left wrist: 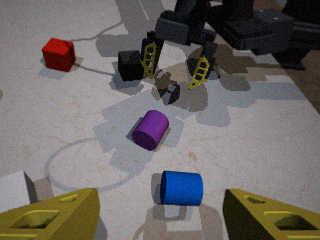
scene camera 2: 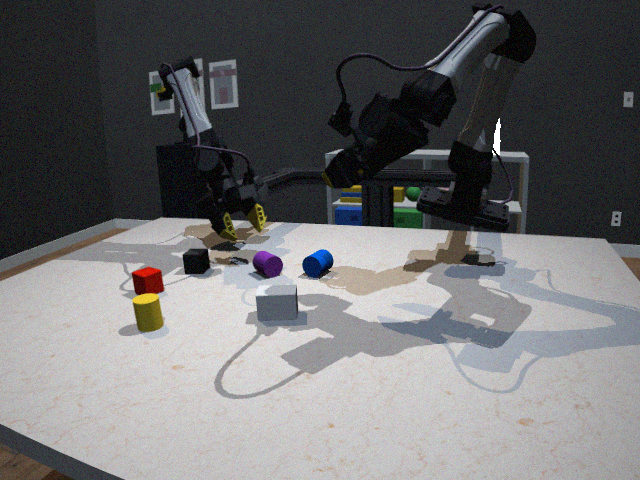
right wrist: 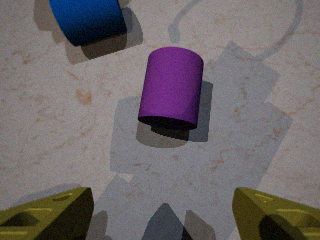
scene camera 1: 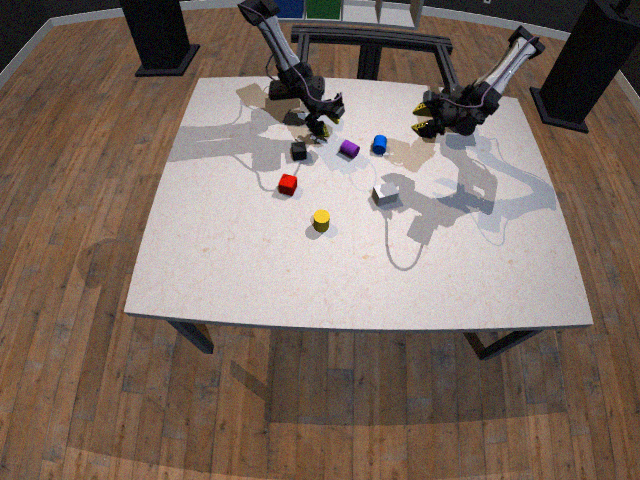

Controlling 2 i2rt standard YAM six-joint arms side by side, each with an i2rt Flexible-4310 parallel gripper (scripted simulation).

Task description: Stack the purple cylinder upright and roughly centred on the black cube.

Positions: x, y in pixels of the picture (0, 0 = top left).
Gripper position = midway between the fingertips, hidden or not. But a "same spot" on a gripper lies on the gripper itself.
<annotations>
my left gripper: left wrist; scene camera 2 331, 176; scene camera 1; not seen in the right wrist view (out of frame)
same spot on my left gripper: (left wrist: 81, 207) = (scene camera 1: 415, 124)
</annotations>
